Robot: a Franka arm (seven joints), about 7 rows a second.
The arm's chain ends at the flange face. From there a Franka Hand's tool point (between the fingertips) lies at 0.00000 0.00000 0.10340 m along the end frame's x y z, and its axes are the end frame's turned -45 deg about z.
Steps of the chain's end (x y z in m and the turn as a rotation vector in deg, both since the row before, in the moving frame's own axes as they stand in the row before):
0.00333, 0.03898, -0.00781, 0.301, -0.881, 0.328
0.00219, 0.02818, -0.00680, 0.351, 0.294, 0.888
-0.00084, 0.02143, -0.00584, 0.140, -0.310, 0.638
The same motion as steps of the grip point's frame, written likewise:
-0.02594, 0.02841, -0.00782, 0.836, -0.410, 0.328
-0.01755, 0.02141, -0.00680, 0.040, 0.456, 0.888
-0.01596, 0.01398, -0.00584, 0.318, -0.120, 0.638

